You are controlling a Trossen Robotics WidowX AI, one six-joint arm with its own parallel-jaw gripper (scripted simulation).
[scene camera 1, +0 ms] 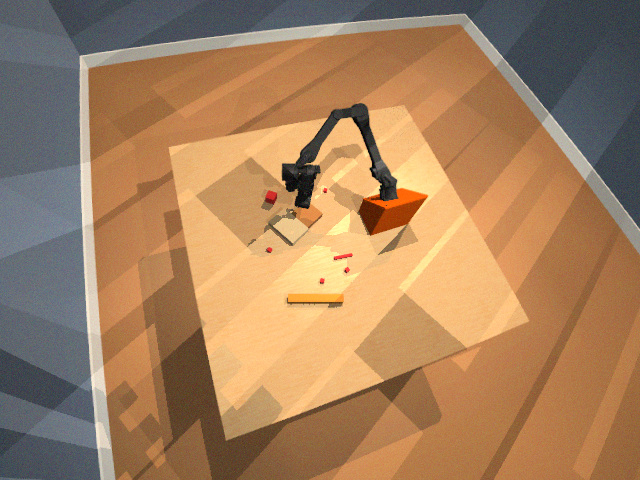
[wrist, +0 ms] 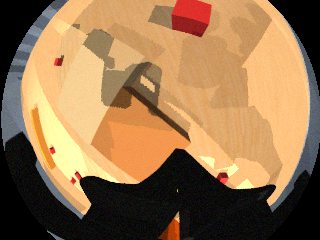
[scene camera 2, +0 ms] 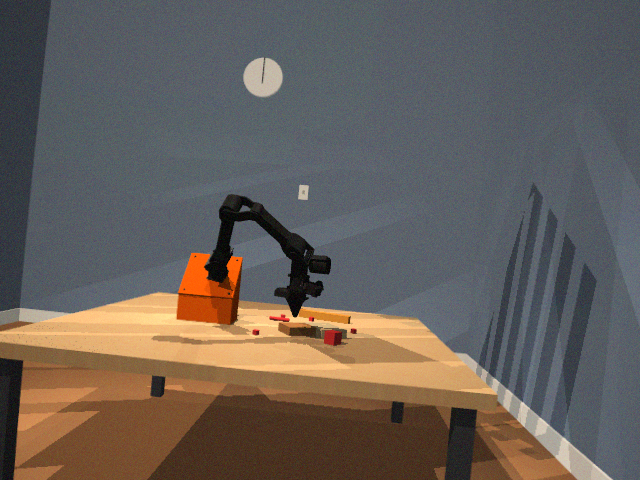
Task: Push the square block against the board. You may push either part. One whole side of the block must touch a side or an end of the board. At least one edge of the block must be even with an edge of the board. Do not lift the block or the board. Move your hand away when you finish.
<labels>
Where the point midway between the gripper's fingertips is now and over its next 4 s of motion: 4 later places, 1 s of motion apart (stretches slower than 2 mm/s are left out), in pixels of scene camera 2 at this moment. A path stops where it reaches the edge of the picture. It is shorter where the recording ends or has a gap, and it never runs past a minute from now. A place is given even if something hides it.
The gripper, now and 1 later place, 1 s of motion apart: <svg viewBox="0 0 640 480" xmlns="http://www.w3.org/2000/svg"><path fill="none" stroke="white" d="M294 317L306 335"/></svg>
</labels>
